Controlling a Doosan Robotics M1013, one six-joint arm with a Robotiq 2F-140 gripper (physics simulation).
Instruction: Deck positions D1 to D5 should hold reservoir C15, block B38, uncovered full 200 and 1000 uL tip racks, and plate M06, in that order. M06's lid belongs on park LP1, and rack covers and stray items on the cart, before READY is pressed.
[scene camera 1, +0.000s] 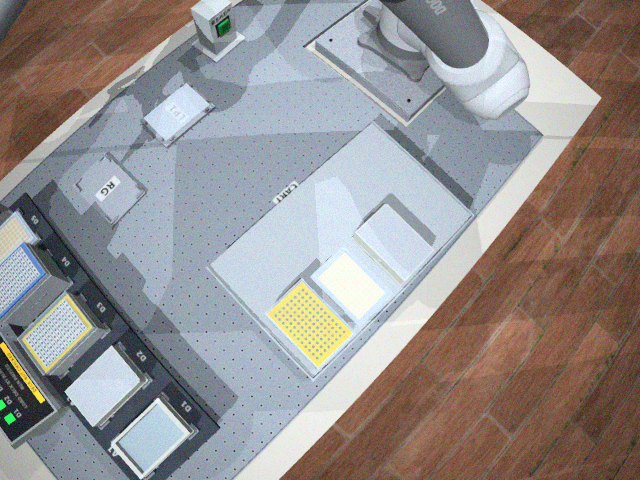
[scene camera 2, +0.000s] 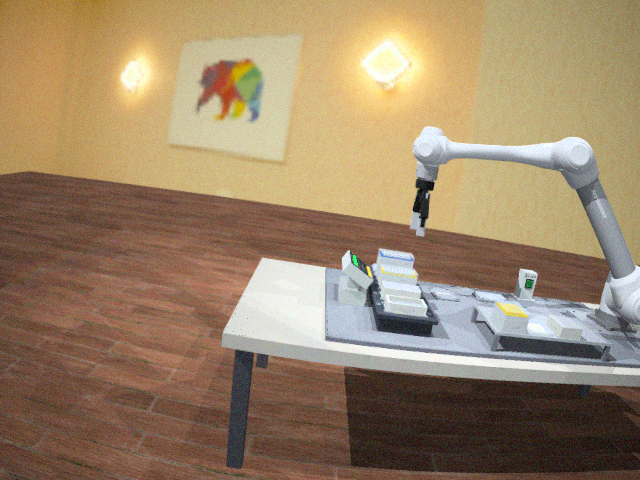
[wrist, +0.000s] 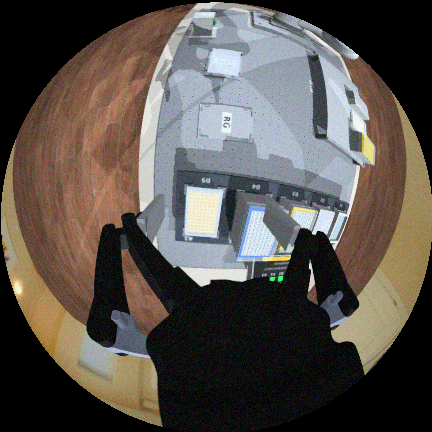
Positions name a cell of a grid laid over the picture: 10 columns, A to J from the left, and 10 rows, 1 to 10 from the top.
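Observation:
Scene camera 1: an RG pad (scene camera 1: B5); a device with green screen (scene camera 1: D1). Scene camera 2: the gripper (scene camera 2: G5), open, holding nothing. Wrist view: the gripper (wrist: F5); the RG pad (wrist: E3).

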